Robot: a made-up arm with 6 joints.
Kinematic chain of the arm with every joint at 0, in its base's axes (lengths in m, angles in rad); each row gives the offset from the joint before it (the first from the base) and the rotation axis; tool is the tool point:
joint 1: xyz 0 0 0.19 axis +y
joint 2: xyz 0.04 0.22 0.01 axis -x
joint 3: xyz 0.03 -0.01 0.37 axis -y
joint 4: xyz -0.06 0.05 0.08 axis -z
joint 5: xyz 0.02 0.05 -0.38 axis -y
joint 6: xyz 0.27 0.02 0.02 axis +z
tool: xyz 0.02 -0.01 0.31
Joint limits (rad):
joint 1: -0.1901..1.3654
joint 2: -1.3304..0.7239
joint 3: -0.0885..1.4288
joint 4: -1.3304..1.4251
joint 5: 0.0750..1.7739
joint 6: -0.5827..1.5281
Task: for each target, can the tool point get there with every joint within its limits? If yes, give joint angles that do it. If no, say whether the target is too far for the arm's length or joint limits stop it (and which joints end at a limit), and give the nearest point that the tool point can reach.
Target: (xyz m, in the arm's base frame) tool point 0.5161 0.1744 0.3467
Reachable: yes | joints 1.1647 0.0934 0.9103 1.0027 0.2896 0.5750
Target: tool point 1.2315 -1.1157 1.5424
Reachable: no: too far | nearest point 0.3434 -0.1470 0.5671 | short by 1.637 m
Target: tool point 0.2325 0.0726 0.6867
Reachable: yes | joints 0.1759 -0.4523 0.5343 0.1259 0.3092 0.9179
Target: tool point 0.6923 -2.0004 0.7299
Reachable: no: too far | nearest point 0.1933 -0.3536 0.3407 | short by 1.764 m
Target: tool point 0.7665 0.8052 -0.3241
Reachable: no: joint limits stop it (at a limit: joint 1, joint 5) | nearest point 0.4414 0.5770 0.0212 | short by 0.526 m
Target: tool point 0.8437 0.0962 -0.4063
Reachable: no: joint limits stop it (at a limit: joint 1, joint 5) | nearest point 0.5289 0.1361 0.0069 | short by 0.521 m
